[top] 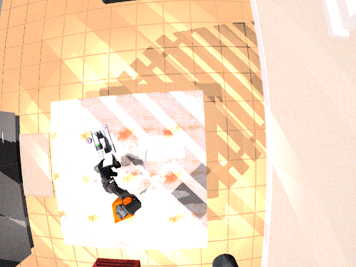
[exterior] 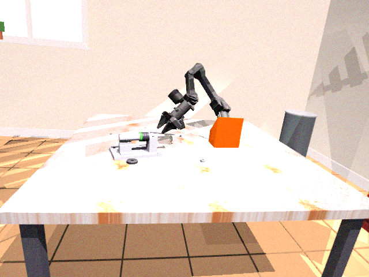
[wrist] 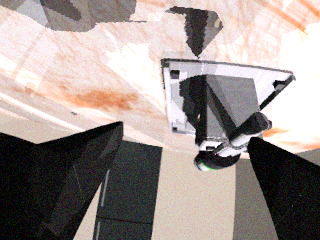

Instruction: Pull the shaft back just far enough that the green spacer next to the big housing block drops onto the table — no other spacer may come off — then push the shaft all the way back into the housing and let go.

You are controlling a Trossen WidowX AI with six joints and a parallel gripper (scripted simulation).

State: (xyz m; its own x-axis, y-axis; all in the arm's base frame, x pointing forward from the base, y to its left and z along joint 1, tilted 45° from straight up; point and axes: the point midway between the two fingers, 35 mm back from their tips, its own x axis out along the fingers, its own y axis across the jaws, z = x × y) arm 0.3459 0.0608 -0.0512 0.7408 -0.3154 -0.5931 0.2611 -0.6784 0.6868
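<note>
The green spacer is 90 mm ahead of my gripper tip, 80 mm to the left of it and 10 mm below it. The rest, counted from my gripper tip: black ring (120 mm ahead, 210 mm to the left, 90 mm below).
</note>
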